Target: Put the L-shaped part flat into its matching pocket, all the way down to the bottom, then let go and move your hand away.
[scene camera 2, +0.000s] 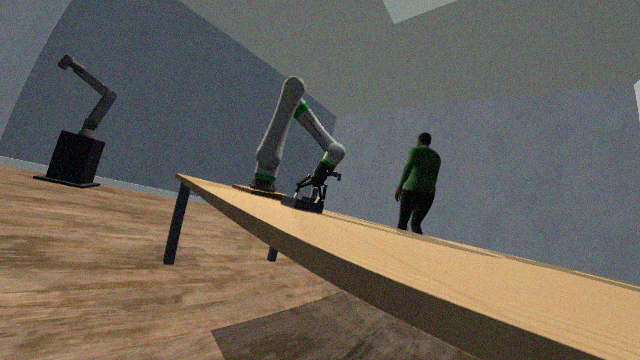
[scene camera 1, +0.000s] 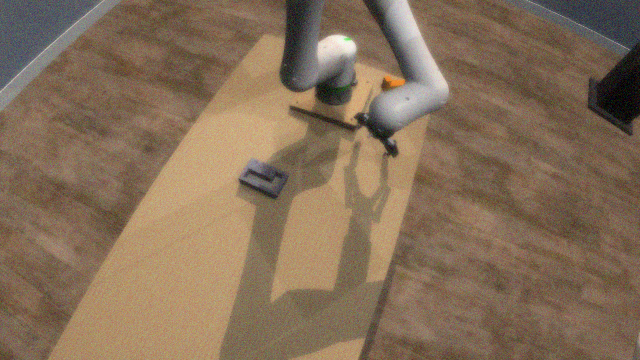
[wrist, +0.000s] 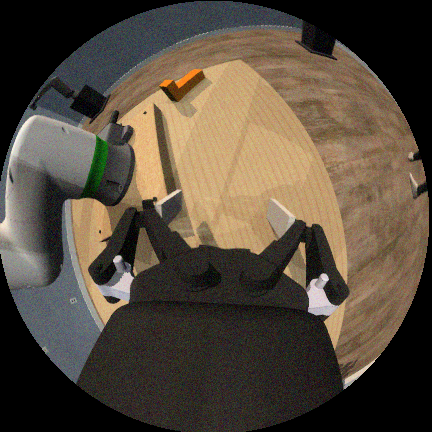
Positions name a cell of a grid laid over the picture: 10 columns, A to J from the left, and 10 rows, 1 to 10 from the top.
Scene:
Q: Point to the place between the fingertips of my gripper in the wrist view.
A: F5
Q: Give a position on an orange L-shaped part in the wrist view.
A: E3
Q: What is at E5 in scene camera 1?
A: A grey block with L-shaped pocket.

